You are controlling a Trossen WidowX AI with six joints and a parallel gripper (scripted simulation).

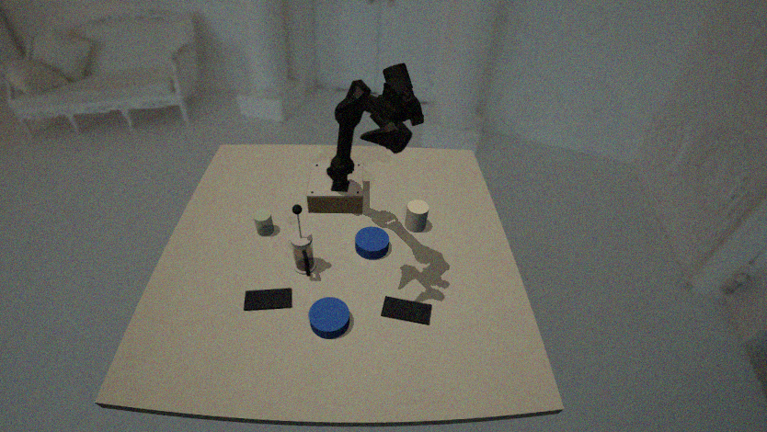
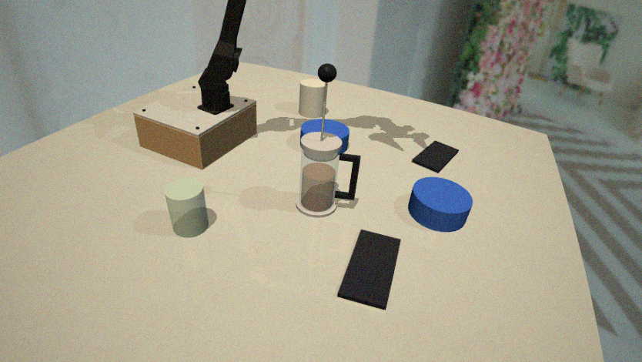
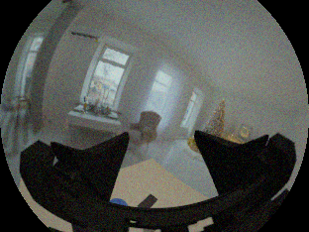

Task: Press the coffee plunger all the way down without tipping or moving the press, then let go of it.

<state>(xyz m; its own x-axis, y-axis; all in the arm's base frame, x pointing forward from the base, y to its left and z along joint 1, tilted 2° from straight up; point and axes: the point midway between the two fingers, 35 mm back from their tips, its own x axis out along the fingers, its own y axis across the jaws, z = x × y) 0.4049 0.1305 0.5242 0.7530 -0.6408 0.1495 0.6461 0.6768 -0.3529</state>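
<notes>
Right now my gripper tip is 10 cm past the coffee press, 16 cm to the left of it and 48 cm above it. Also, from my gripper tip: pale green cylinder (26 cm behind, 36 cm to the right, 57 cm below).
</notes>
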